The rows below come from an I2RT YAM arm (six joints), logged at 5 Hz.
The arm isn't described. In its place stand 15 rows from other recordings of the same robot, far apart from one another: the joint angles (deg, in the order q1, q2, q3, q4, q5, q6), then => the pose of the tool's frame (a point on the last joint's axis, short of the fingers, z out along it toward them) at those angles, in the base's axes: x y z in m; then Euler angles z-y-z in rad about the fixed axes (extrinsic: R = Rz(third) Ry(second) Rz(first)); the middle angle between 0 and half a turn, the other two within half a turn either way.
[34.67 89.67 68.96 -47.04 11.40 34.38] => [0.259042, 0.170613, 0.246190, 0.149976, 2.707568, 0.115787]
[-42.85 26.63 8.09 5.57 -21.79 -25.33] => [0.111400, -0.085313, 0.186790, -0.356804, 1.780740, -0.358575]
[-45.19 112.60 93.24 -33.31 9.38 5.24] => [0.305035, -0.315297, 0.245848, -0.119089, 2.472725, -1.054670]
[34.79 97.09 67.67 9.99 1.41 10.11] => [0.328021, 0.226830, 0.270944, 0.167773, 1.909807, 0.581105]
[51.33 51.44 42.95 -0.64 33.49 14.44] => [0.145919, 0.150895, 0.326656, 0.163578, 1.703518, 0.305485]
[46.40 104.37 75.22 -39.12 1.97 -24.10] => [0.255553, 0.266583, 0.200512, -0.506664, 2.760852, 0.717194]
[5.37 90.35 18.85 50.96 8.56 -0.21] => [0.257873, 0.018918, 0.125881, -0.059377, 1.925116, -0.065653]
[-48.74 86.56 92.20 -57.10 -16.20 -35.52] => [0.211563, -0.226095, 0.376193, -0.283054, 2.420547, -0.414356]
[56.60 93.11 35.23 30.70 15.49 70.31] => [0.179550, 0.255031, 0.152042, 1.090854, 2.026613, 0.685848]
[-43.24 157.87 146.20 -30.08 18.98 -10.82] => [0.426938, -0.417376, 0.150463, -0.471366, 2.251936, -1.186649]
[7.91 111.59 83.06 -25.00 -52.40 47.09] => [0.410086, 0.085454, 0.217701, 1.641958, 2.083643, 1.279571]
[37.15 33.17 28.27 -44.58 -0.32 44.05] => [0.095092, 0.072298, 0.213481, 0.775352, 2.434367, 0.656986]
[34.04 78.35 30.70 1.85 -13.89 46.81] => [0.203837, 0.148011, 0.153590, 1.059008, 2.340534, 0.934973]
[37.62 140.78 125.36 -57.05 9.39 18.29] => [0.407131, 0.306427, 0.169070, -0.157551, 2.795727, 0.154497]
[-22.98 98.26 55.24 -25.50 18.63 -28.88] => [0.287805, -0.134400, 0.151226, -1.185955, 2.650432, -1.145184]
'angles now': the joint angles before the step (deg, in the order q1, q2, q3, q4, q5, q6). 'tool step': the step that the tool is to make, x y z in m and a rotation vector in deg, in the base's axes. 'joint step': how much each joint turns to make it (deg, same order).
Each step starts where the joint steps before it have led.
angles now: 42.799 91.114 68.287 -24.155 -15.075 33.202
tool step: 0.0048 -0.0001 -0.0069 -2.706 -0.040 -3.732
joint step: -0.159 1.286 0.274 -0.495 3.894 1.323
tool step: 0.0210 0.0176 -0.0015 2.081 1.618 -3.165
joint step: -0.190 5.670 5.581 1.087 0.039 4.046
